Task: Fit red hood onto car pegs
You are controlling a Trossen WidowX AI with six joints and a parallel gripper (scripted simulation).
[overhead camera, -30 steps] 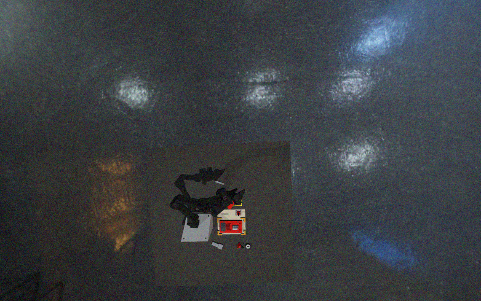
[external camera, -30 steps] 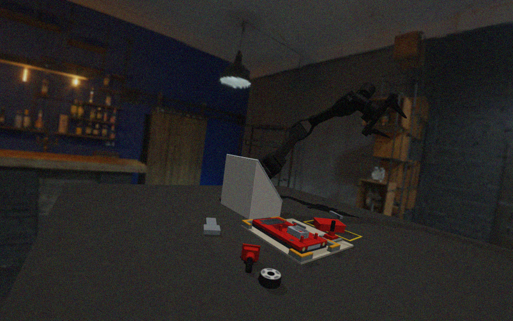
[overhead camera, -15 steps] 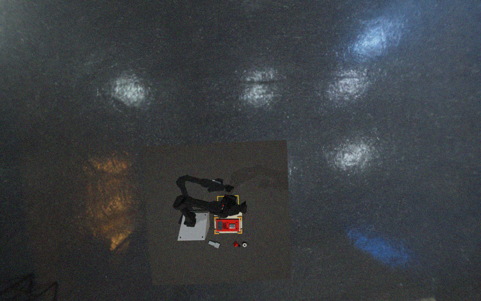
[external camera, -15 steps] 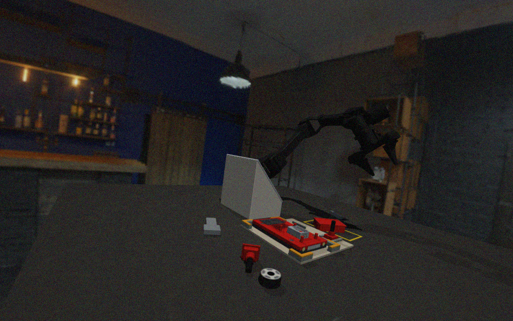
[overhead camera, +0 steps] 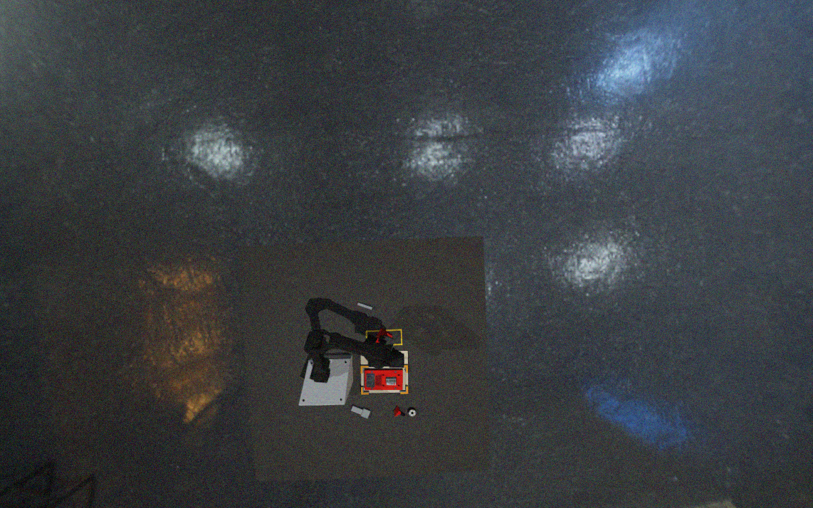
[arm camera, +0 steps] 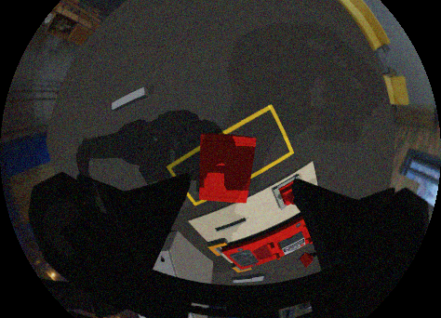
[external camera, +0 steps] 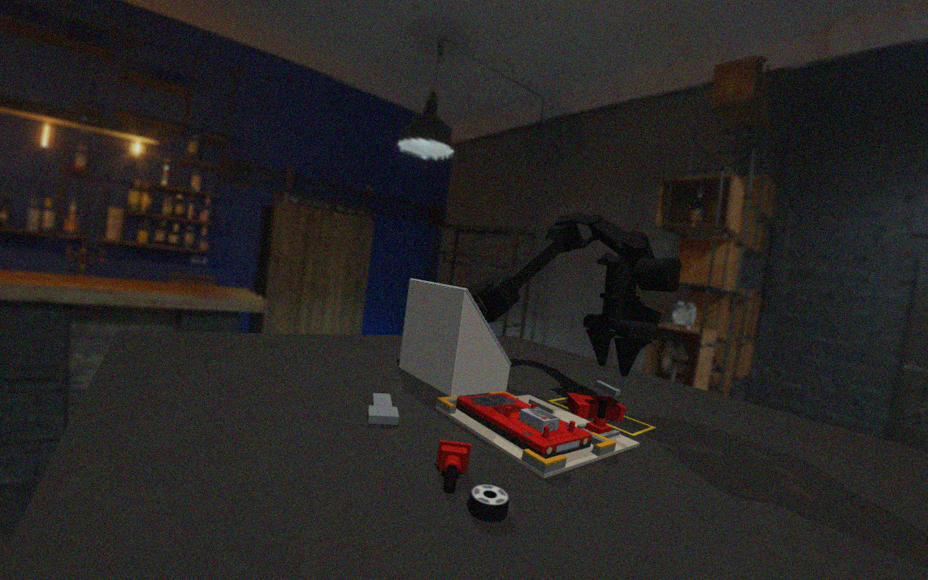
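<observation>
Now: the red hood 7 cm below my gripper tip, 2 cm behind it and 1 cm to the right of it. The rest, counted from my gripper tip: black wheel 40 cm to the right, 15 cm ahead, 8 cm below.
</observation>
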